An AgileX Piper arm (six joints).
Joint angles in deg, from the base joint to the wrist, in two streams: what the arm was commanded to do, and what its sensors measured. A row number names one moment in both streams.
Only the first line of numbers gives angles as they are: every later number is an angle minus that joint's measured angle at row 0.
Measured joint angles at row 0:
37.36, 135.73, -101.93, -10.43, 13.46, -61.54
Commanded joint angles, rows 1 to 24:
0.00, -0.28, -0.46, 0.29, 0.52, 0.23
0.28, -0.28, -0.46, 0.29, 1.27, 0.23
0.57, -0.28, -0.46, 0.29, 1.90, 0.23
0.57, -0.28, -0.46, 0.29, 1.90, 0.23
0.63, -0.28, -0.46, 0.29, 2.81, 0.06
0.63, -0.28, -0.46, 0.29, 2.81, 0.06
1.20, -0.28, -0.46, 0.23, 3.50, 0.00
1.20, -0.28, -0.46, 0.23, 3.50, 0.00
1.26, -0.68, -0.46, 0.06, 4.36, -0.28
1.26, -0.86, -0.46, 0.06, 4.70, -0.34
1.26, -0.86, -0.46, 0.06, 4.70, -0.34
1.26, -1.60, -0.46, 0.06, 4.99, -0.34
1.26, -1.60, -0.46, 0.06, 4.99, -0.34
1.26, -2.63, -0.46, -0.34, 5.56, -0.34
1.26, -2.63, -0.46, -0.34, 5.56, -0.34
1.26, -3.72, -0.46, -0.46, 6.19, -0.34
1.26, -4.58, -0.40, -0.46, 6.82, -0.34
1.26, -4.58, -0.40, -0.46, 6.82, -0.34
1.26, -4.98, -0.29, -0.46, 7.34, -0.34
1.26, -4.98, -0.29, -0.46, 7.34, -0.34
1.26, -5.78, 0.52, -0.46, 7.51, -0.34
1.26, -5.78, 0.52, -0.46, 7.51, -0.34
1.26, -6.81, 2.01, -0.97, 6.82, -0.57
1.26, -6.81, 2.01, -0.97, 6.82, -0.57
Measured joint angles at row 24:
1.26, -4.18, 0.97, 0.06, 9.63, -0.05
